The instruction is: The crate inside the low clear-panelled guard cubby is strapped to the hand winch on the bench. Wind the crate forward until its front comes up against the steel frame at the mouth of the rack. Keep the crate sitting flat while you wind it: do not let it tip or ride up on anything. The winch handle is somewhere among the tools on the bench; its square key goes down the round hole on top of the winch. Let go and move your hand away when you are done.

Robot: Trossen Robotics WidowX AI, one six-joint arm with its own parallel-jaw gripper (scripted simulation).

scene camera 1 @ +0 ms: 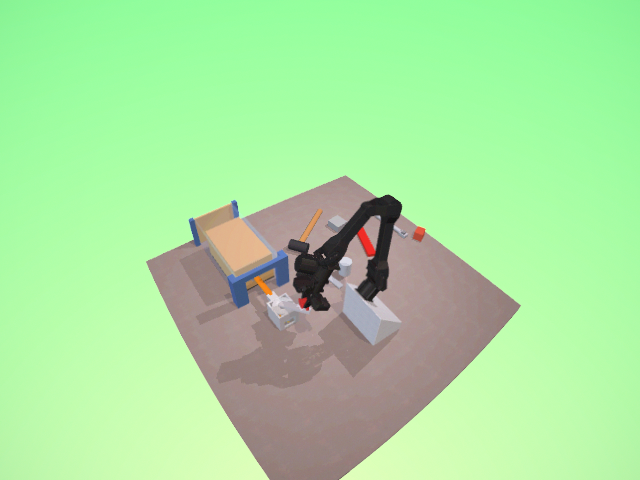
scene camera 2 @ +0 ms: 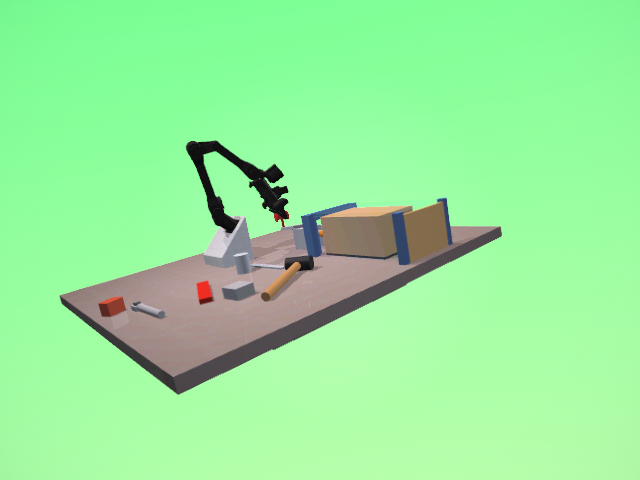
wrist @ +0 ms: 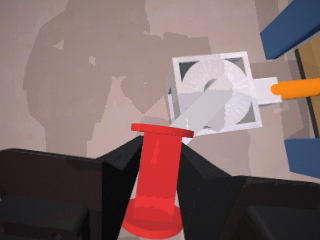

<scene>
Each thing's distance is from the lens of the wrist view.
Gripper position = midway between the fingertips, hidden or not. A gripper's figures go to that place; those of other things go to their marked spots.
gripper [wrist: 158, 143]: 0.11 m
grey winch [wrist: 188, 77]: 0.18 m
</scene>
